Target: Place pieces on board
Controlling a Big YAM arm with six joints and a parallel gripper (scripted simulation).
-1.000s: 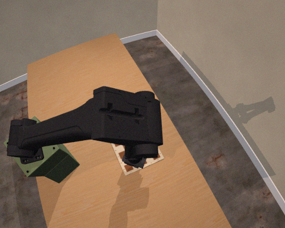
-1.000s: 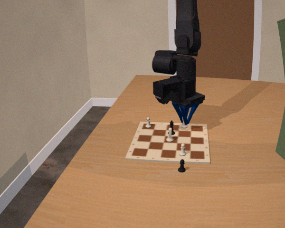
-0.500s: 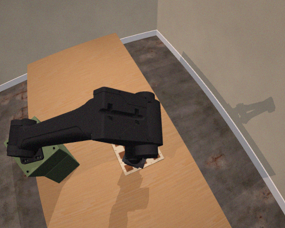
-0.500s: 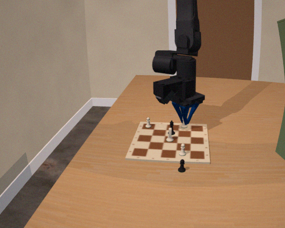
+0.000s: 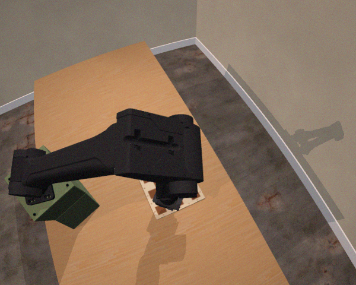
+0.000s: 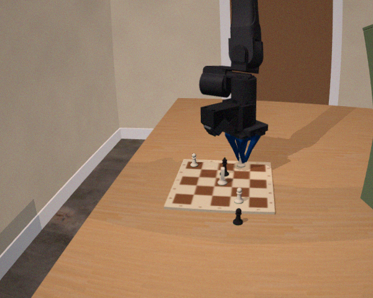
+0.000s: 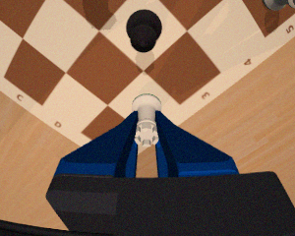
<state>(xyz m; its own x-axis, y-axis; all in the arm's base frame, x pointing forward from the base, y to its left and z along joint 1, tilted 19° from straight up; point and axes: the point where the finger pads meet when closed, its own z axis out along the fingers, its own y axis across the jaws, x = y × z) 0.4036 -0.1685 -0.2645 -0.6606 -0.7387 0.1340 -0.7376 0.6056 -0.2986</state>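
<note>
My gripper is now right at the white rook. The rest, counted from my hand: tall black piece 40 mm to the left, 40 mm ahead; tall white piece 80 mm to the left, 40 mm ahead, 10 mm below; chessboard 80 mm to the left, 30 mm below, 30 mm ahead.
</note>
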